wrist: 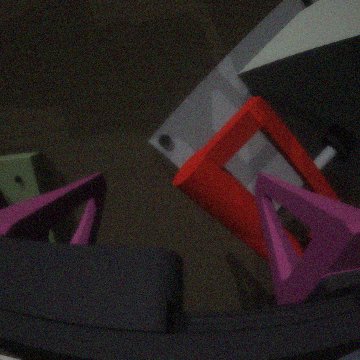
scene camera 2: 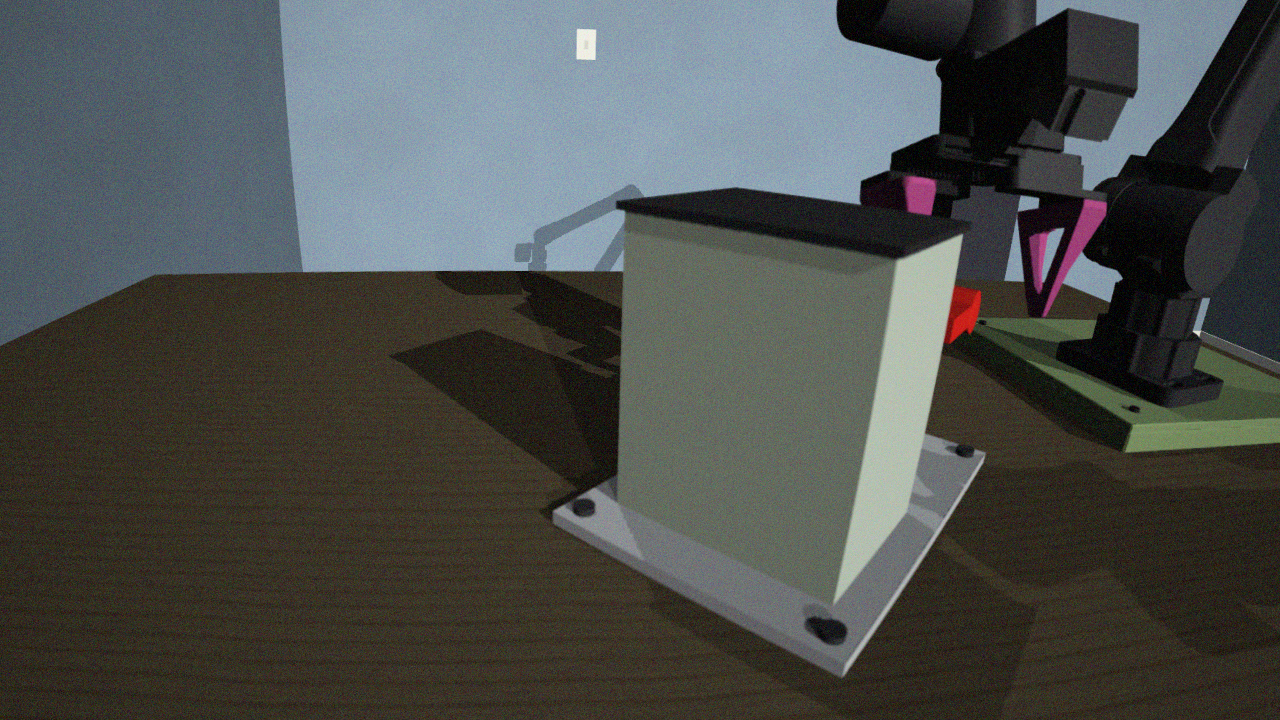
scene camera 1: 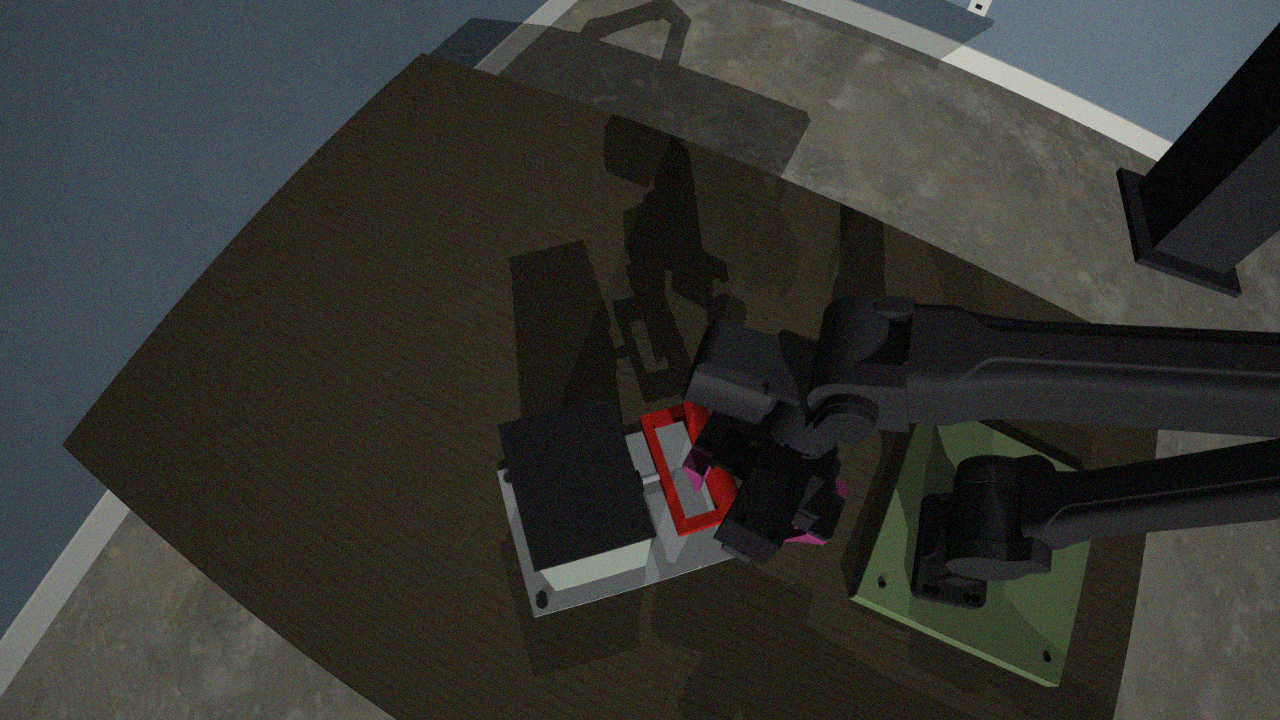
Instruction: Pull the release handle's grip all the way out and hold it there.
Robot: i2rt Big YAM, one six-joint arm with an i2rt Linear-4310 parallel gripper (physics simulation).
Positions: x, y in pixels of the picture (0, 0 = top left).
Labels:
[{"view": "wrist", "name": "red release handle grip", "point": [203, 178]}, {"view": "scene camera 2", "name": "my gripper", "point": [972, 312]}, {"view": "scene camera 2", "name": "red release handle grip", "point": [965, 303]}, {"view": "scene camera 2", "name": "grey base plate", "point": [831, 637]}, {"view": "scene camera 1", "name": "my gripper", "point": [742, 512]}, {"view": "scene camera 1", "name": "red release handle grip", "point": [721, 485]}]

